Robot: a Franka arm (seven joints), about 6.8 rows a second.
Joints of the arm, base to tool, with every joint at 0 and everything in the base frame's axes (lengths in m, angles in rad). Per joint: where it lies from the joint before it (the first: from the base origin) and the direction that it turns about. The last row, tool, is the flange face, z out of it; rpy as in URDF.
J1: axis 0 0 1 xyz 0.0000 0.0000 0.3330
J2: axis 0 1 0 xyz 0.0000 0.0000 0.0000
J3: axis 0 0 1 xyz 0.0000 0.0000 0.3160
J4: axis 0 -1 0 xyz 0.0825 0.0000 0.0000
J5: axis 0 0 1 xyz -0.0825 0.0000 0.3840
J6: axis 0 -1 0 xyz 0.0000 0.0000 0.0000
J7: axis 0 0 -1 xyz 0.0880 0.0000 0.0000
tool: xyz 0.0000 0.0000 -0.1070 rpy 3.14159 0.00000 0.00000
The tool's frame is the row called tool.
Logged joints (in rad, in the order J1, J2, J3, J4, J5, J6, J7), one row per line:
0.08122 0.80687 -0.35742 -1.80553 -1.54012 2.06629 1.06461
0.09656 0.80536 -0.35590 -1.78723 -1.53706 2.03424 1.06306
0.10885 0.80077 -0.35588 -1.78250 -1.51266 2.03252 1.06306
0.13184 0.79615 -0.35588 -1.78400 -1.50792 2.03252 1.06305
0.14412 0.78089 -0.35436 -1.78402 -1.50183 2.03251 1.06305
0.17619 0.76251 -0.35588 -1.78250 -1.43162 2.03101 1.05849
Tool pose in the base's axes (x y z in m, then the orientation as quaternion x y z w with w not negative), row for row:
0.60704 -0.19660 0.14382 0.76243 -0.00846 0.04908 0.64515
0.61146 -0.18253 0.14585 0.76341 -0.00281 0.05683 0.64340
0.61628 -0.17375 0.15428 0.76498 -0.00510 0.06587 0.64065
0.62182 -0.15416 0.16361 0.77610 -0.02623 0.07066 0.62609
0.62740 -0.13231 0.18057 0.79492 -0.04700 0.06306 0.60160
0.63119 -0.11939 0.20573 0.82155 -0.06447 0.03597 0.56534
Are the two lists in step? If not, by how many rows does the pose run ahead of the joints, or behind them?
The pose runs 2 rows ahead of the joints: the pose in row i belongs to the joints in row i + 2.
